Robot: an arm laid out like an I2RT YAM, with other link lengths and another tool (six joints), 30 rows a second.
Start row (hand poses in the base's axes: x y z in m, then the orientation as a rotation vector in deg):
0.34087, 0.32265, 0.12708, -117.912, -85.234, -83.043
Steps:
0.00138, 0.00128, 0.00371, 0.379, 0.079, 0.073
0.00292, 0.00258, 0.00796, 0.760, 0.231, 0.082
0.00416, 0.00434, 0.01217, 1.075, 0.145, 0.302
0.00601, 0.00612, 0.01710, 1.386, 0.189, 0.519
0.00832, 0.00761, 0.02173, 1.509, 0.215, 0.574
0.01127, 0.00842, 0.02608, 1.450, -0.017, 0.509
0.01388, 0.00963, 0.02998, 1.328, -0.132, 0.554
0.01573, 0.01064, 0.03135, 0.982, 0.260, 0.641
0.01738, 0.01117, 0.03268, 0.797, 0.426, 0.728
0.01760, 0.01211, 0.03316, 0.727, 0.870, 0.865
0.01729, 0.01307, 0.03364, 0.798, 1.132, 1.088
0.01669, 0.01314, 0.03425, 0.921, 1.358, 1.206
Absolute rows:
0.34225, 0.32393, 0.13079, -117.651, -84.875, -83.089
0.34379, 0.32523, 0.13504, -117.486, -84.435, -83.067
0.34503, 0.32699, 0.13925, -117.041, -84.325, -83.233
0.34688, 0.32877, 0.14418, -116.656, -84.167, -83.236
0.34919, 0.33026, 0.14881, -116.539, -84.076, -83.238
0.35214, 0.33107, 0.15316, -116.542, -84.170, -83.522
0.35475, 0.33228, 0.15706, -116.517, -84.374, -83.594
0.35660, 0.33329, 0.15843, -116.793, -84.652, -82.925
0.35825, 0.33382, 0.15976, -116.880, -84.849, -82.606
0.35847, 0.33476, 0.16024, -116.964, -84.864, -81.977
0.35816, 0.33572, 0.16072, -116.802, -84.872, -81.604
0.35756, 0.33579, 0.16133, -116.703, -84.756, -81.337

